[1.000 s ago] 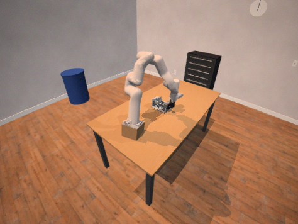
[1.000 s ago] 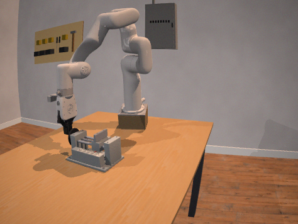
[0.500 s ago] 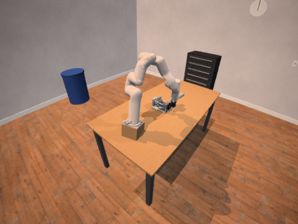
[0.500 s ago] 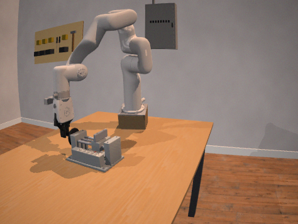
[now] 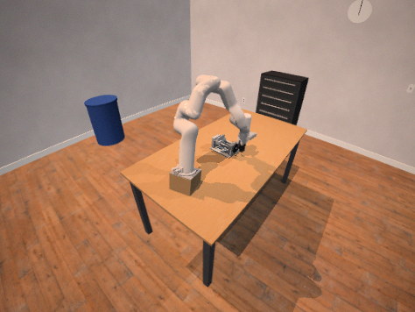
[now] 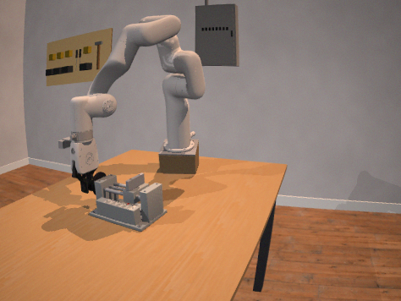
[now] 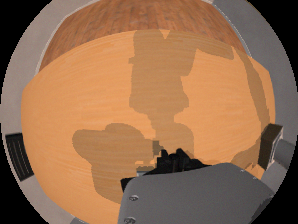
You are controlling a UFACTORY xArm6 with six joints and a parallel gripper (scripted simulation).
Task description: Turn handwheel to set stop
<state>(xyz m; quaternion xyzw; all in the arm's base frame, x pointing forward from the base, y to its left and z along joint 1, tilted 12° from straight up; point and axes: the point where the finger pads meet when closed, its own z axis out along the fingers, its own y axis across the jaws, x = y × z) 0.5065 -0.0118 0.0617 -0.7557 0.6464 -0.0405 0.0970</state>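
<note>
The grey stop fixture lies 40 mm behind my hand, 180 mm to the left of it and 20 mm above it. Round my hand: black handwheel (10 mm behind, 20 mm to the left).
</note>
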